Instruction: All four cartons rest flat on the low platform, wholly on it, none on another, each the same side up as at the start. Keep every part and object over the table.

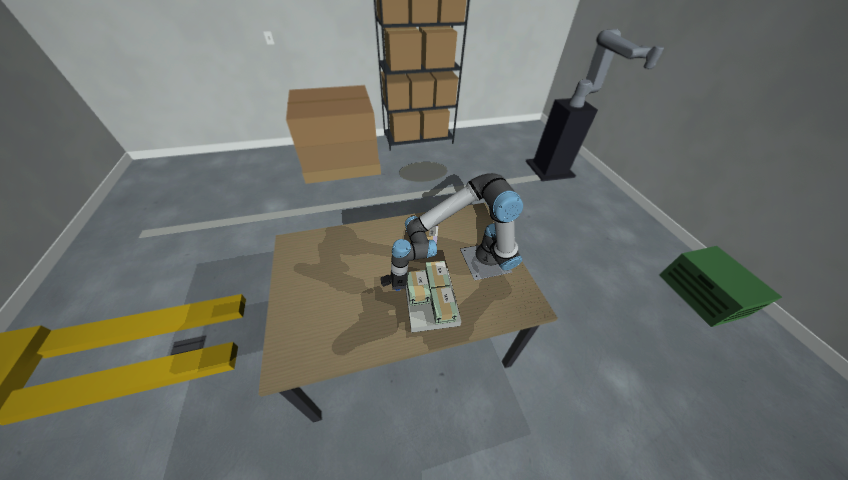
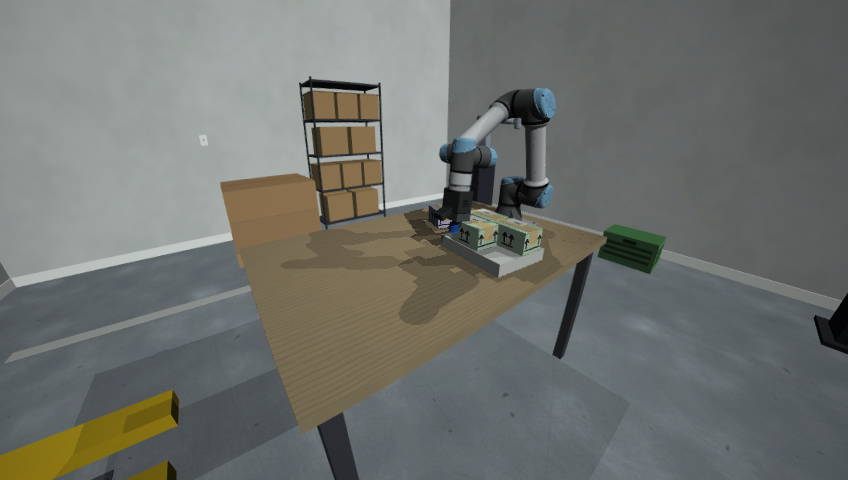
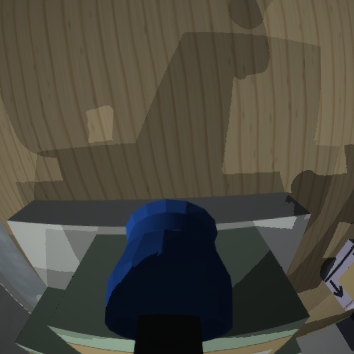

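A green-sided carton [image 1: 418, 284] [image 2: 479, 231] [image 3: 252, 300] with tan tape lies flat at the left of the pale low platform [image 1: 421, 327] [image 2: 501, 267] [image 3: 45, 240]. Two more green cartons, the rear right carton [image 1: 438, 273] and the front right carton [image 1: 445, 304] [image 2: 521, 237], lie flat in its right row. A lilac carton [image 1: 433, 233] [image 2: 439, 218] [image 3: 344, 275] stands off the platform, behind it. My gripper [image 1: 397, 289] [image 2: 454, 228] [image 3: 171, 212] is shut with no carton on its blue cup. It is low beside the left carton's left side; contact cannot be told.
The wooden table [image 1: 321, 315] [image 2: 333, 309] carries the platform and the arm's base plate [image 1: 473, 267]. A large brown box [image 1: 333, 136] [image 2: 270, 205] and a shelf rack [image 1: 416, 70] [image 2: 343, 121] stand behind. Yellow forks [image 1: 136, 324] [image 2: 119, 423] are at the left, a green crate [image 1: 720, 285] [image 2: 631, 246] at the right.
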